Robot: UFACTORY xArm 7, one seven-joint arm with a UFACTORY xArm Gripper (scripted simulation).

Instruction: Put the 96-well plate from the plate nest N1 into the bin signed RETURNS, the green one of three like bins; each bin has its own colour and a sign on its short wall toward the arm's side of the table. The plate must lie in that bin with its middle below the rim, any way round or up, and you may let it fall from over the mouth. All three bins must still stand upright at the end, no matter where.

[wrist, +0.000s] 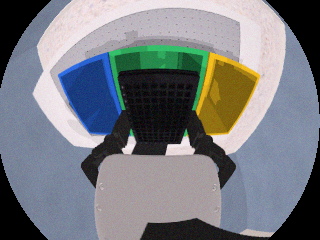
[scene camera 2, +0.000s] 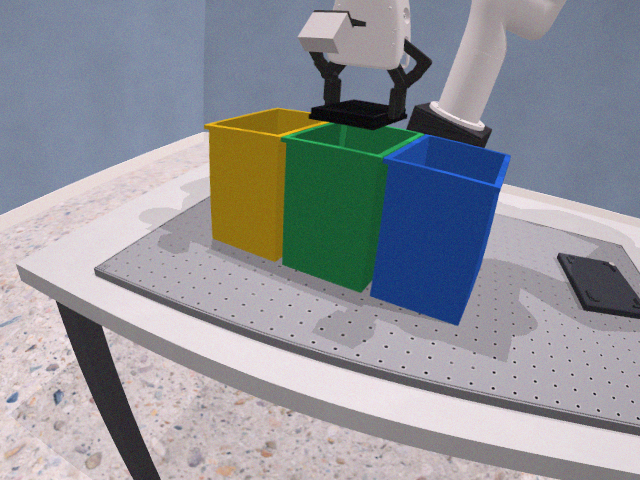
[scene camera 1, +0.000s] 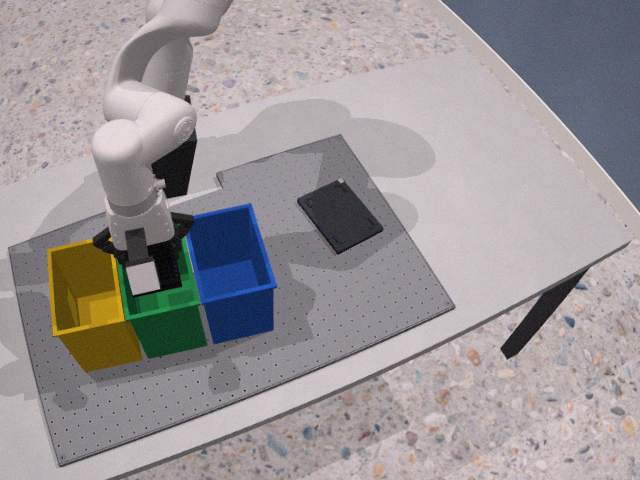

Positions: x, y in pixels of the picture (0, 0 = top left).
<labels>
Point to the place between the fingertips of my gripper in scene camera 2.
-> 362, 112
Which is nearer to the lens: the black 96-well plate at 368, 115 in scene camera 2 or the yellow bin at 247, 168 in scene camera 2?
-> The black 96-well plate.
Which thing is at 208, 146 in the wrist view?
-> My gripper.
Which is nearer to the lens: the black 96-well plate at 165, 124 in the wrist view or the yellow bin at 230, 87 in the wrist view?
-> The black 96-well plate.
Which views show the blue bin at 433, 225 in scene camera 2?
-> The wrist view, scene camera 2 and scene camera 1: all of them.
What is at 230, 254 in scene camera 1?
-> A blue bin.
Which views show the black 96-well plate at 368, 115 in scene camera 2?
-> The wrist view, scene camera 2 and scene camera 1: all of them.
</labels>
